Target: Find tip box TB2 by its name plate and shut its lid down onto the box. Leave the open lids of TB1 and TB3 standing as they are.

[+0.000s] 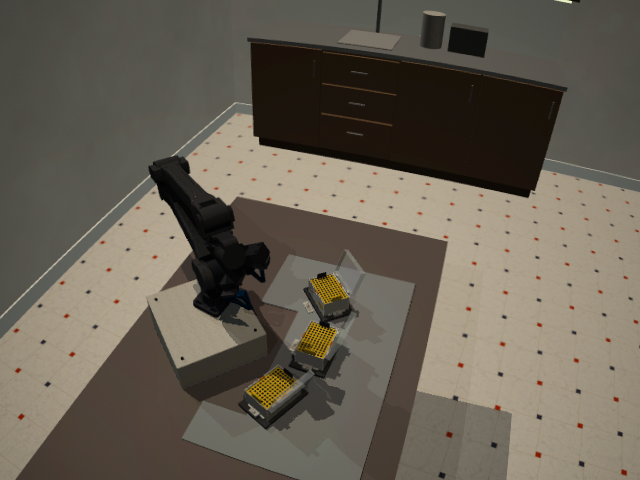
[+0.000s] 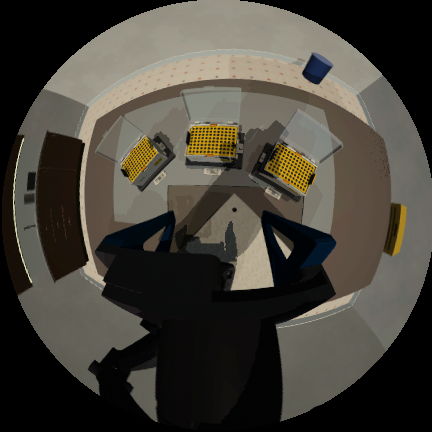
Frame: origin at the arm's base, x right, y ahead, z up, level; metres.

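Seen in the pictures: gripper, between the fingertips: (image 1: 257, 295) (image 2: 217, 215); arm's base, origin of its link: (image 1: 216, 297).
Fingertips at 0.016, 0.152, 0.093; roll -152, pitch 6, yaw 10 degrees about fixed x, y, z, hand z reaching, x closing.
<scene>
Offsets run from my fingertips to a thing's top centre, as dx, dy, dz. "spot": to the spot under its first point. Level surfaces: height alone.
Three grey tip boxes with yellow tip grids stand in an arc: the left box {-0.261, +0.091, -0.136} (image 2: 140, 158) (image 1: 328, 290), the middle box {-0.057, +0.150, -0.136} (image 2: 212, 141) (image 1: 316, 339) and the right box {+0.141, +0.120, -0.136} (image 2: 290, 169) (image 1: 272, 388). Their clear lids stand open: left lid {spot: -0.315, +0.138, -0.112} (image 2: 118, 140) (image 1: 352, 269), middle lid {spot: -0.062, +0.220, -0.117} (image 2: 212, 106), right lid {spot: +0.162, +0.193, -0.101} (image 2: 312, 134). White name plates lie before them: left plate {spot: -0.209, +0.048, -0.209} (image 2: 159, 177), middle plate {spot: -0.051, +0.082, -0.209} (image 2: 212, 171), right plate {spot: +0.123, +0.053, -0.209} (image 2: 273, 193). The lettering is too small to read, so I cannot tell which is TB2. My gripper (image 2: 217, 215) (image 1: 255, 292) is open and empty, on the robot's side, apart from all boxes.
The boxes are on a grey mat {dz -0.211} (image 1: 392, 310) (image 2: 122, 200) over a brown surface {dz -0.213} (image 1: 413, 253). The arm stands on a pale block (image 1: 206, 343). A dark cabinet (image 1: 356, 103) (image 2: 60, 200) stands beyond. A blue bin (image 2: 317, 68) and a yellow object (image 2: 396, 229) are farther off.
</scene>
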